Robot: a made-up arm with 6 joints.
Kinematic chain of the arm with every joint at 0, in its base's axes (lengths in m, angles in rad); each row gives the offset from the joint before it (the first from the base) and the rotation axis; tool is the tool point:
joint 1: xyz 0 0 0.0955 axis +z
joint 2: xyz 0 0.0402 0 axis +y
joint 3: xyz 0 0 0.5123 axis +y
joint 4: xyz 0 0 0.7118 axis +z
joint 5: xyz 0 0 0 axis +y
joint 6: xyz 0 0 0.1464 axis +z
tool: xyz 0 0 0
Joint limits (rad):
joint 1: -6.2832..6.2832
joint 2: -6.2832..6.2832
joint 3: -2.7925..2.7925
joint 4: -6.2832..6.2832
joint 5: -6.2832..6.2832
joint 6: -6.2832..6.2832
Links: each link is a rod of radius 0.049 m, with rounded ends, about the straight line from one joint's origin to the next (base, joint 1, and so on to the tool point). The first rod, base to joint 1, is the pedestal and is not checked.
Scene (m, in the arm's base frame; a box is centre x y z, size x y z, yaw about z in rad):
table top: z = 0
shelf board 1: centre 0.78 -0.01 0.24 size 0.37 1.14 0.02 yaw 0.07
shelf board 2: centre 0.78 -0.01 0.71 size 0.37 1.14 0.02 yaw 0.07
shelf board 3: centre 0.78 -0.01 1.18 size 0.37 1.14 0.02 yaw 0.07
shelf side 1: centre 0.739 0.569 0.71 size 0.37 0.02 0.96 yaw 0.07
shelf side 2: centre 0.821 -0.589 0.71 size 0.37 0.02 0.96 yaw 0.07
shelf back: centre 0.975 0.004 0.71 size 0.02 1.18 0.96 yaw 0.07
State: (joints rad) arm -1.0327 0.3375 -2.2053 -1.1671 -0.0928 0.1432
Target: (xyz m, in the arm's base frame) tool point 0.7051 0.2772 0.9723
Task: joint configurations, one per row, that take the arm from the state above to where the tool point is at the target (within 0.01 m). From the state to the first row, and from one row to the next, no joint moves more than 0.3 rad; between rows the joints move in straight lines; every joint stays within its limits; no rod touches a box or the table.
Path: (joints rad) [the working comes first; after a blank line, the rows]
Joints at the target: -2.6701 0.0353 -1.1512 -1.2341 -0.2422 0.1432
Straight joint move there: touches shelf side 1.

1: -1.2436 0.3807 -1.9815 -1.2216 -0.0639 0.2812
2: -1.4546 0.4238 -1.7577 -1.2761 -0.0351 0.4191
3: -1.6655 0.4670 -1.5339 -1.3306 -0.0062 0.5571
4: -1.9167 0.3591 -1.4382 -1.3065 -0.0652 0.4536
5: -2.1678 0.2512 -1.3425 -1.2823 -0.1242 0.3501
6: -2.4189 0.1432 -1.2468 -1.2582 -0.1832 0.2467
7: -2.6701 0.0353 -1.1512 -1.2341 -0.2422 0.1432

